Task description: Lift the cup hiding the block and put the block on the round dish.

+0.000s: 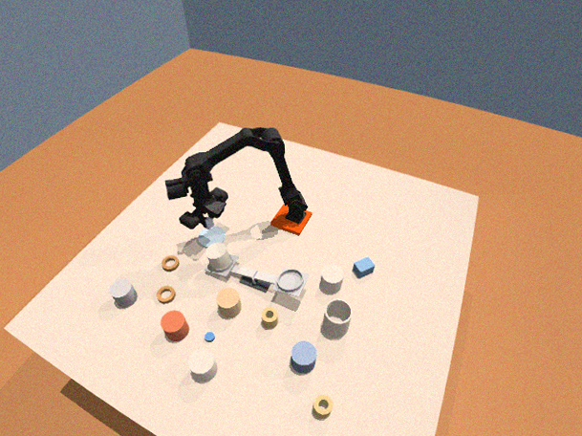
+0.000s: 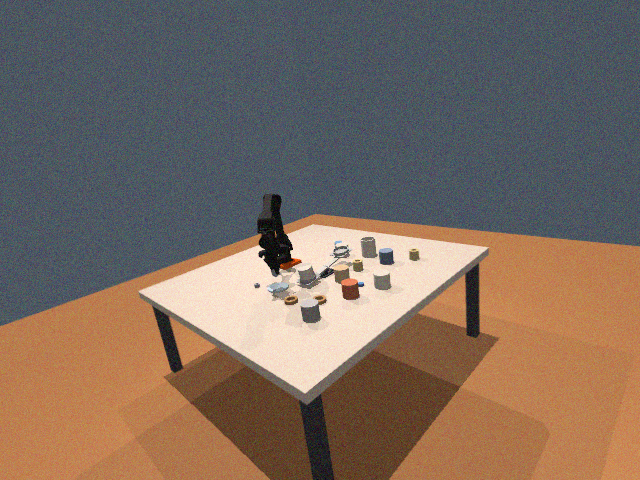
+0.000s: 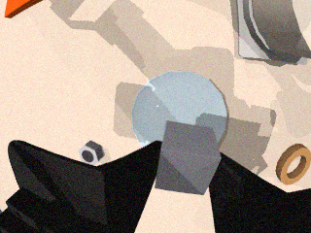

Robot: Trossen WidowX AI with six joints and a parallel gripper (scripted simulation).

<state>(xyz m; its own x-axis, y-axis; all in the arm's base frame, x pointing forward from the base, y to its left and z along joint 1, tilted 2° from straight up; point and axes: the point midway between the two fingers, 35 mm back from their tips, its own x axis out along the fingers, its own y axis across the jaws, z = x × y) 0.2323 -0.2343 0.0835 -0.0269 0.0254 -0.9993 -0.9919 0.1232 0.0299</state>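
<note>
My gripper tip is 70 mm above the round light blue dish. Also, from my gripper tip: balance: 90 mm ahead, 240 mm to the left, 40 mm below; tan cup: 200 mm ahead, 240 mm to the left, 40 mm below; grey block: right at my gripper tip.
</note>
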